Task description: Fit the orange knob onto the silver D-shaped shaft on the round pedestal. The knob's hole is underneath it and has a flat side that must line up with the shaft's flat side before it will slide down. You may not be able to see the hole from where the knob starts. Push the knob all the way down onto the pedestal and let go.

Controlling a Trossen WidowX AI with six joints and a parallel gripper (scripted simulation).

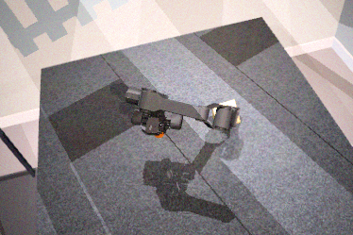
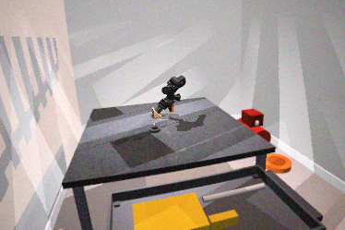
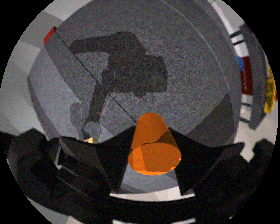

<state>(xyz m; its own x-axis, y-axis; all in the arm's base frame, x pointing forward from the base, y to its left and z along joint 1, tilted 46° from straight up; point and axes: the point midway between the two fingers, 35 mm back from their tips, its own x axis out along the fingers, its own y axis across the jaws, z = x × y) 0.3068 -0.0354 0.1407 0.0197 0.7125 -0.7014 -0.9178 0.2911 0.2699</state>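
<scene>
The dark round pedestal lies 15 cm to the right of my gripper tip, 11 cm below it and 3 cm ahead of it. Round my gripper tip: orange knob (4 cm above).
</scene>
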